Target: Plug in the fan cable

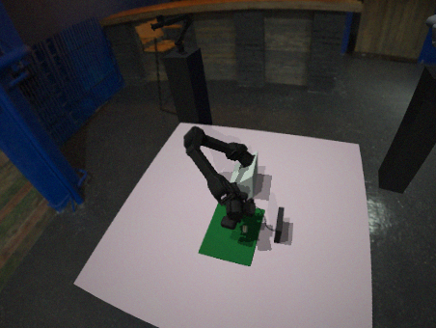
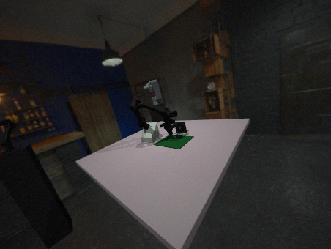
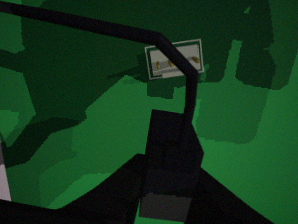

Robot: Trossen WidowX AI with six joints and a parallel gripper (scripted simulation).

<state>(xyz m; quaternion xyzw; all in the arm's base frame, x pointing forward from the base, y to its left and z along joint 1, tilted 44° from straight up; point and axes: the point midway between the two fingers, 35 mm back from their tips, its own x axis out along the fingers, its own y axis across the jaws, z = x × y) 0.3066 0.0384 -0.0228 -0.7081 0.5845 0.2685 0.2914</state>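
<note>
The white four-pin fan header is 7 cm below my gripper tip and 4 cm to the left of it. From my gripper tip the other things lie so: green board (8 cm below, 3 cm ahead, 1 cm to the right); then fan plug (1 cm to the left, 1 cm above); then black fan (19 cm to the left, 4 cm behind, 1 cm below).
</note>
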